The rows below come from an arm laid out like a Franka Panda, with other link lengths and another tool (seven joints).
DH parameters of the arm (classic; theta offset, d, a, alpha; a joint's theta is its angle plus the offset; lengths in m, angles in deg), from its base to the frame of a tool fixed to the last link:
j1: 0 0.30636 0 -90
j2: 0 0 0 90
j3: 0 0.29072 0.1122 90
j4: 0 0 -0.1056 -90
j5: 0 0.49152 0 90
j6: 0 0 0.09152 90
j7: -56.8 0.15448 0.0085 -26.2
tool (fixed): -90 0.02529 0 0
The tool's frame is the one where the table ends.
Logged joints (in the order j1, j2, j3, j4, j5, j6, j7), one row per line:
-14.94 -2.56 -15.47 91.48 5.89 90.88 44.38
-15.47 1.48 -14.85 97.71 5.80 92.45 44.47
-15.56 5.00 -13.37 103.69 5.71 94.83 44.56
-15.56 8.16 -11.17 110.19 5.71 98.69 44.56
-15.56 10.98 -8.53 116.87 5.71 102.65 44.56
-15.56 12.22 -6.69 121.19 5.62 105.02 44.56
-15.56 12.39 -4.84 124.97 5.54 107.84 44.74
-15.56 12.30 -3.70 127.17 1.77 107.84 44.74
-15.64 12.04 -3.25 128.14 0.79 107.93 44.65
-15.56 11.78 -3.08 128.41 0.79 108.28 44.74
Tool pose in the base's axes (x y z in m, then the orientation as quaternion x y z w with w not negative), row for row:
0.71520 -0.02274 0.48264 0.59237 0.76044 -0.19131 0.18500
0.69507 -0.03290 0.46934 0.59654 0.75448 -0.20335 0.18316
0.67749 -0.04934 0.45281 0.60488 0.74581 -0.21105 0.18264
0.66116 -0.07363 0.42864 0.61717 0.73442 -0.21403 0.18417
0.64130 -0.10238 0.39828 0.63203 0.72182 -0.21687 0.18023
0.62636 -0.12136 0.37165 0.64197 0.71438 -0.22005 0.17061
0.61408 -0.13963 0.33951 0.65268 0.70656 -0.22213 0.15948
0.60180 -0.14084 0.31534 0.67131 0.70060 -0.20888 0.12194
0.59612 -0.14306 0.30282 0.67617 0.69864 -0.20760 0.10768
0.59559 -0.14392 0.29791 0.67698 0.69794 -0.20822 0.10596
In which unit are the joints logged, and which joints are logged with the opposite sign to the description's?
The joints are logged in degrees. Opposite sign: j2, j3, j4, j5.
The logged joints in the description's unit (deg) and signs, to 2 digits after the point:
-14.94 2.56 15.47 -91.48 -5.89 90.88 44.38
-15.47 -1.48 14.85 -97.71 -5.80 92.45 44.47
-15.56 -5.00 13.37 -103.69 -5.71 94.83 44.56
-15.56 -8.16 11.17 -110.19 -5.71 98.69 44.56
-15.56 -10.98 8.53 -116.87 -5.71 102.65 44.56
-15.56 -12.22 6.69 -121.19 -5.62 105.02 44.56
-15.56 -12.39 4.84 -124.97 -5.54 107.84 44.74
-15.56 -12.30 3.70 -127.17 -1.77 107.84 44.74
-15.64 -12.04 3.25 -128.14 -0.79 107.93 44.65
-15.56 -11.78 3.08 -128.41 -0.79 108.28 44.74

